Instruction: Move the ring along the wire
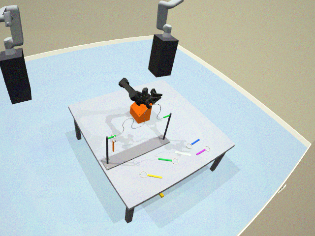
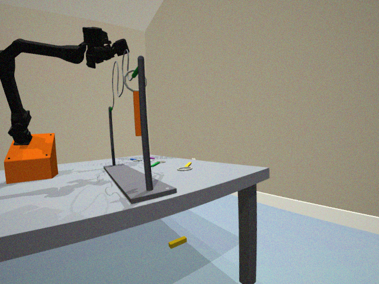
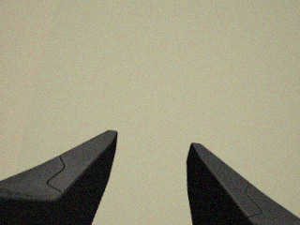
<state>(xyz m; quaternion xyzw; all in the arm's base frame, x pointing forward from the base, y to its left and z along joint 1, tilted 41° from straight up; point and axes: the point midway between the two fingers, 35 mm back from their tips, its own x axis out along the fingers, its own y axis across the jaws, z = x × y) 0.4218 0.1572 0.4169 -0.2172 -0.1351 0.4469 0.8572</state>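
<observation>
The wire rig lies 20 mm behind my gripper tip, 120 mm to the right of it and 340 mm below it. Also, from my gripper tip: yellow block (250 mm ahead, 60 mm to the left, 1080 mm below); white bar (170 mm ahead, 250 mm to the left, 590 mm below).
</observation>
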